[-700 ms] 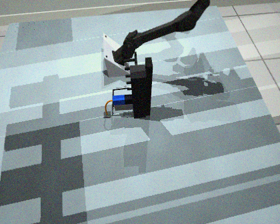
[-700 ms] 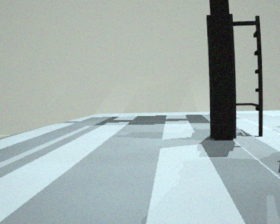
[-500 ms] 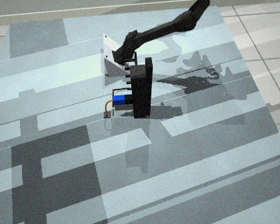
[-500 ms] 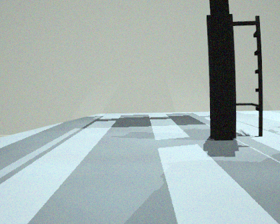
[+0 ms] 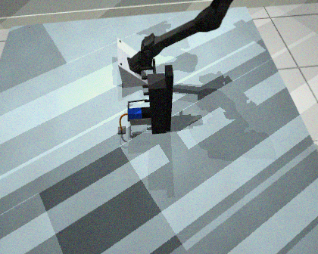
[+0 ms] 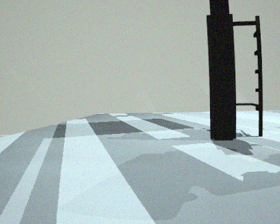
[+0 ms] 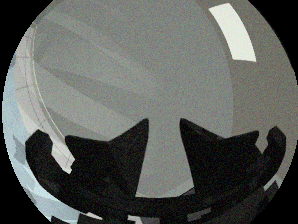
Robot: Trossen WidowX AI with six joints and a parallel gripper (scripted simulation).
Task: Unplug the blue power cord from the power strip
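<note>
My gripper tip is now 430 mm short of the blue plug, 340 mm to the left of it and 540 mm above it.
</note>
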